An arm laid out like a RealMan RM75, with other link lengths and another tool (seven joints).
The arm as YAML. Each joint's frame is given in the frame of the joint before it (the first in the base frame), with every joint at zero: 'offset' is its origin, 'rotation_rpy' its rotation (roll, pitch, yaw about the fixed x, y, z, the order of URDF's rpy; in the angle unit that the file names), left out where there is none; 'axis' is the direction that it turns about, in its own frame. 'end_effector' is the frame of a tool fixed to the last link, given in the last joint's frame.
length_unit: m
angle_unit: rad
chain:
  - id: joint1
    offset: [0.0, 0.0, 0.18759]
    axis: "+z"
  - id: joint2
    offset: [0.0, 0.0, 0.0]
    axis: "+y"
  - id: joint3
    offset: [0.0, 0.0, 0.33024]
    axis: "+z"
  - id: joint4
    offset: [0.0, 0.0, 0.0]
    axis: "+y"
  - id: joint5
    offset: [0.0, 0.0, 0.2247]
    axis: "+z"
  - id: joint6
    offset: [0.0, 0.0, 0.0]
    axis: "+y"
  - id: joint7
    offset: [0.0, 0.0, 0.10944]
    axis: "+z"
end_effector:
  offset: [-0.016, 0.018, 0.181]
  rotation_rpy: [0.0, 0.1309, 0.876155]
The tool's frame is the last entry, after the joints.
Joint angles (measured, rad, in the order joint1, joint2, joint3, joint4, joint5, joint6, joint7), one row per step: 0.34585, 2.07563, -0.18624, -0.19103, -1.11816, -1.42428, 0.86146; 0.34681, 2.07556, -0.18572, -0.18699, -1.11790, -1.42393, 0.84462; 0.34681, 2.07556, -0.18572, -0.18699, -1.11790, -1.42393, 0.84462; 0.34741, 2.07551, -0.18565, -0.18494, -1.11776, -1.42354, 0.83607; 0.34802, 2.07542, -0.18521, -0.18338, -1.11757, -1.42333, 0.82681; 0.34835, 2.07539, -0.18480, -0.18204, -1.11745, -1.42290, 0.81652; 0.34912, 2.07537, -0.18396, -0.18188, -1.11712, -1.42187, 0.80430; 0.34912, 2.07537, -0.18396, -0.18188, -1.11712, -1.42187, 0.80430; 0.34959, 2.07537, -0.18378, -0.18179, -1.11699, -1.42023, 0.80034; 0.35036, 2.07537, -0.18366, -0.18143, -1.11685, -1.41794, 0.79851; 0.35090, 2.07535, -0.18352, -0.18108, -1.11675, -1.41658, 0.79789; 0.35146, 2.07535, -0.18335, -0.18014, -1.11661, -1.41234, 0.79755; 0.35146, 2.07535, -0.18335, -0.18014, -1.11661, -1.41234, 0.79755
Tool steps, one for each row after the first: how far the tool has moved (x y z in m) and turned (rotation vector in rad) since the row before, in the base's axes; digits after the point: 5 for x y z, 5 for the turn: -0.00014, 0.00035, -0.00125, 0.00133, -0.01242, -0.00397; 0.00000, 0.00000, 0.00000, 0.00000, 0.00000, 0.00000; -0.00010, 0.00025, -0.00069, 0.00043, -0.00635, -0.00200; -0.00011, 0.00023, -0.00043, 0.00117, -0.00741, -0.00209; 0.00003, 0.00015, -0.00048, 0.00121, -0.00854, -0.00272; 0.00001, 0.00038, -0.00010, 0.00228, -0.01116, -0.00333; 0.00000, 0.00000, 0.00000, 0.00000, 0.00000, 0.00000; 0.00023, 0.00033, -0.00019, 0.00015, -0.00341, -0.00202; 0.00029, 0.00049, -0.00030, -0.00056, -0.00103, -0.00187; 0.00016, 0.00032, -0.00017, -0.00038, -0.00003, -0.00098; 0.00094, 0.00055, -0.00060, -0.00174, 0.00122, -0.00364; 0.00000, 0.00000, 0.00000, 0.00000, 0.00000, 0.00000
